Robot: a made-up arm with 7 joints.
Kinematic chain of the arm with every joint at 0, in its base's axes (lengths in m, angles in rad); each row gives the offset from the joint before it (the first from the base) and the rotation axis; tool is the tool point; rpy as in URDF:
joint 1: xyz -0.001 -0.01 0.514 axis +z
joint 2: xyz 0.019 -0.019 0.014 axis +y
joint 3: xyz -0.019 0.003 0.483 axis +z
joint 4: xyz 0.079 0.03 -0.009 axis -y
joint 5: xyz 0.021 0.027 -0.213 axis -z
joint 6: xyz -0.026 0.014 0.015 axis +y
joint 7: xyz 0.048 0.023 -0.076 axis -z
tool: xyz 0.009 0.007 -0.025 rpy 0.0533 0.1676 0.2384
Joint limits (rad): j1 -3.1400..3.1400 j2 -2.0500..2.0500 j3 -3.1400..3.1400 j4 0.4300..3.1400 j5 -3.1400..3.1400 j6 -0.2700..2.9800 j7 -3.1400..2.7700
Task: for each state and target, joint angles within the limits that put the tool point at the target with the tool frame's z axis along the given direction. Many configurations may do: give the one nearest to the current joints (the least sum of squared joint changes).
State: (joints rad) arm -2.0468 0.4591 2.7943 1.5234 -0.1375 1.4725 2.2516
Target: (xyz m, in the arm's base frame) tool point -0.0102 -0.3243 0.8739 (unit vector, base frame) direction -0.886 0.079 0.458
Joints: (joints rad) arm -2.4534 1.1240 2.2378 1.2153 -0.8229 1.0161 2.5353
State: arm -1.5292 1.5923 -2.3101 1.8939 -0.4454 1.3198 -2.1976
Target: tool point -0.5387 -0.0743 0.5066 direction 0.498 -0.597 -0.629
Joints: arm -2.2437 1.8038 -1.8177 1.3006 -1.0318 0.4543 -2.2205
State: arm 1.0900 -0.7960 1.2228 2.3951 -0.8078 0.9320 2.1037
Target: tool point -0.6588 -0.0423 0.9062 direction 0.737 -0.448 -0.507
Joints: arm 0.4099 -0.9583 1.4437 2.6067 -0.6933 0.3393 2.1798
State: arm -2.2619 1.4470 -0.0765 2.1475 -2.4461 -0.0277 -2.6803
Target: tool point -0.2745 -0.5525 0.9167 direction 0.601 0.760 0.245
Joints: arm -1.7412 0.5760 -0.6252 2.2123 -2.9472 -0.2241 -2.9410
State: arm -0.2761 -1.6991 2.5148 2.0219 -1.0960 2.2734 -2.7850
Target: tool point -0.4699 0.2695 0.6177 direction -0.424 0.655 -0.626
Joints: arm -0.2207 -1.3712 1.8290 2.2434 -1.6271 2.6932 -2.7216
